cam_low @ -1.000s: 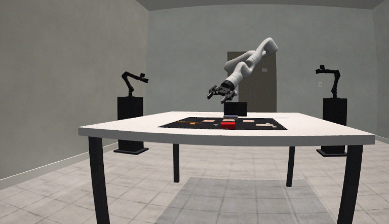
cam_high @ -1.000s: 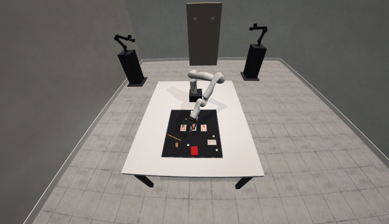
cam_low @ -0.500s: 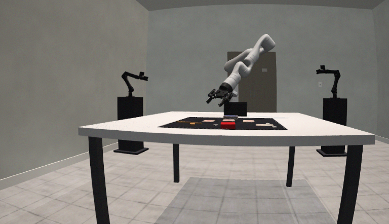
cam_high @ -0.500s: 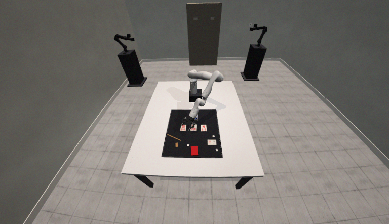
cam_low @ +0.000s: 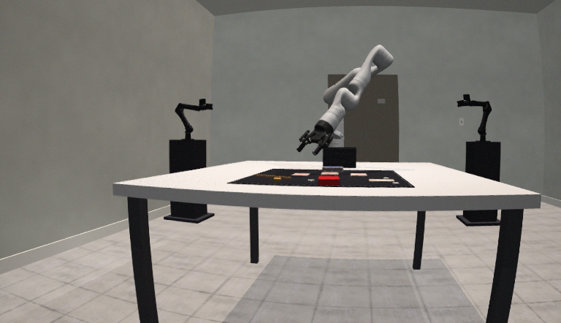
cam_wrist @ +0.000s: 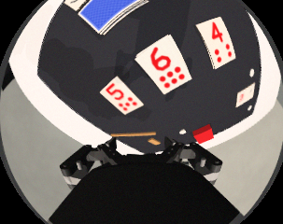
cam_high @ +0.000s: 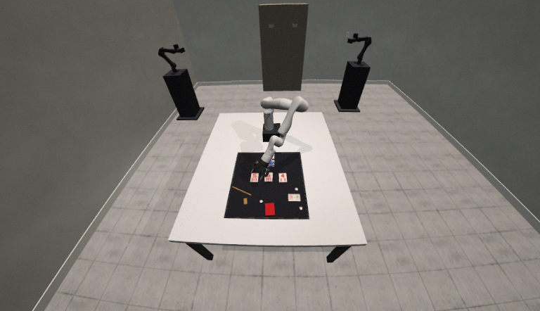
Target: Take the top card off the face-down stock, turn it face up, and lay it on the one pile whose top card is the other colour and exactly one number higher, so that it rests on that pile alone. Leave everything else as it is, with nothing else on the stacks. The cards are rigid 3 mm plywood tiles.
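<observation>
Now: hand 200 mm past the blue-backed card, 90 mm to the right of it and 80 mm above it. Also, from my hand: wooden stick: 120 mm to the right, 90 mm below, 80 mm ahead; then black mat: 110 mm below, 80 mm to the left, 30 mm behind; then red block: 230 mm ahead, 110 mm to the left, 90 mm below.
</observation>
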